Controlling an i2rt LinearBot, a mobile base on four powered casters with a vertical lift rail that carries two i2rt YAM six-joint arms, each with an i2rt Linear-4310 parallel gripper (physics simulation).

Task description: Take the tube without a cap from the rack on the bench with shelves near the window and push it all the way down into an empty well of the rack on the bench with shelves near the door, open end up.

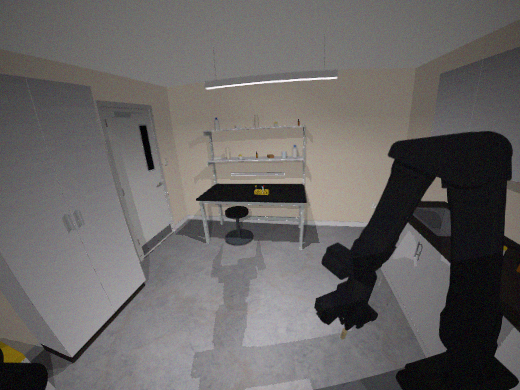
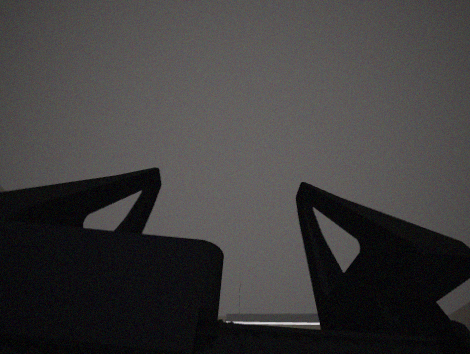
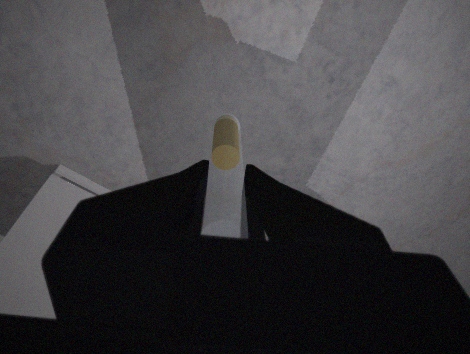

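My right gripper [image 1: 348,324] [image 3: 226,176] is shut on the tube without a cap. The tube [image 1: 343,334] [image 3: 225,200] is clear with yellowish contents at its rounded lower end, which points down past the fingertips over the floor. My left gripper [image 2: 229,183] is open and empty, with ceiling behind its fingers. A yellow rack [image 1: 261,192] stands far off on the black-topped bench [image 1: 220,193] with shelves, to the right of the door; small tubes show in it, but its wells are too small to tell apart.
A black stool [image 1: 236,212] stands in front of the bench. Tall grey cabinets [image 1: 55,200] stand at the left, before the door [image 1: 131,185]. A white counter cabinet [image 1: 415,280] runs along the right side behind the right arm. Part of a yellow-topped object [image 1: 11,354] shows at the lower left.
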